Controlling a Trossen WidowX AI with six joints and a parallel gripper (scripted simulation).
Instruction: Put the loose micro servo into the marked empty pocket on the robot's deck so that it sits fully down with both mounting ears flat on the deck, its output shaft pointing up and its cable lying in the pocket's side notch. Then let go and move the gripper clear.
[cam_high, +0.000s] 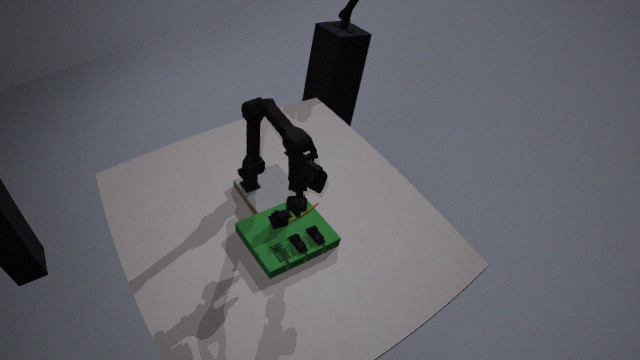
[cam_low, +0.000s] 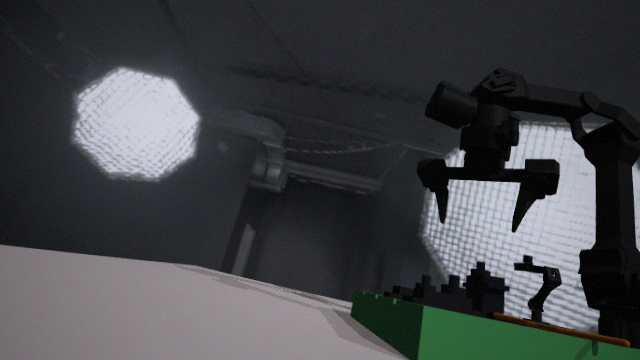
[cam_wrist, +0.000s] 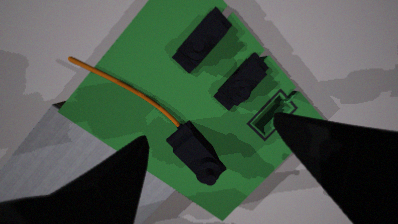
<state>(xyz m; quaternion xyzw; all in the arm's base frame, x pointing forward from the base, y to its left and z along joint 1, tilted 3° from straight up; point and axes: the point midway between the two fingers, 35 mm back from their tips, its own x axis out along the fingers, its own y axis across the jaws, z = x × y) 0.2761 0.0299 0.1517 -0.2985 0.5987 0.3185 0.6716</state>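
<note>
Right now the green deck is 14 cm below my gripper tip, 5 cm behind it and 3 cm to the right of it.
</note>
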